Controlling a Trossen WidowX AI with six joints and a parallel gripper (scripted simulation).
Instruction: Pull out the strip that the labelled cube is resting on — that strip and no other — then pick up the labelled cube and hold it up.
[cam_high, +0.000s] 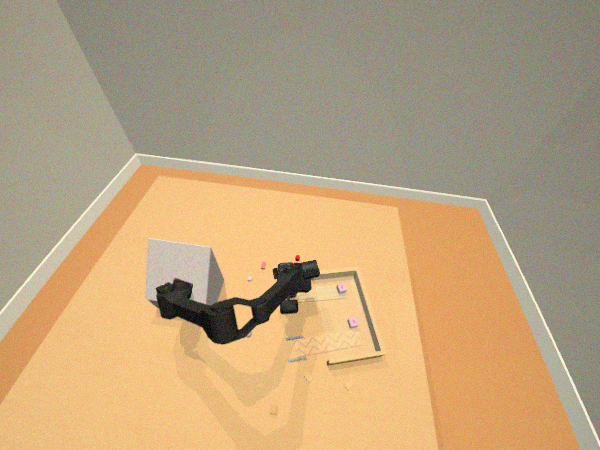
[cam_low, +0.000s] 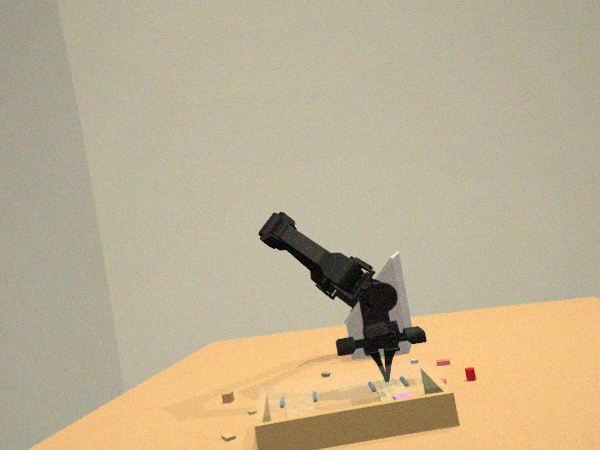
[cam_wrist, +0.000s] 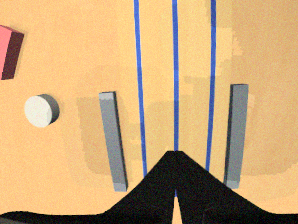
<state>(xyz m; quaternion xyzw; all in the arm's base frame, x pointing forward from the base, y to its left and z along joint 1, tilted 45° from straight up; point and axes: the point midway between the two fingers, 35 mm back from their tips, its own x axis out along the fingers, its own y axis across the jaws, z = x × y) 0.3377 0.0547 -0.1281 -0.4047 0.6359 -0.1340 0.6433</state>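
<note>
Now: the strip 90 mm ahead of my gripper tip and 40 mm to the left of it.
</note>
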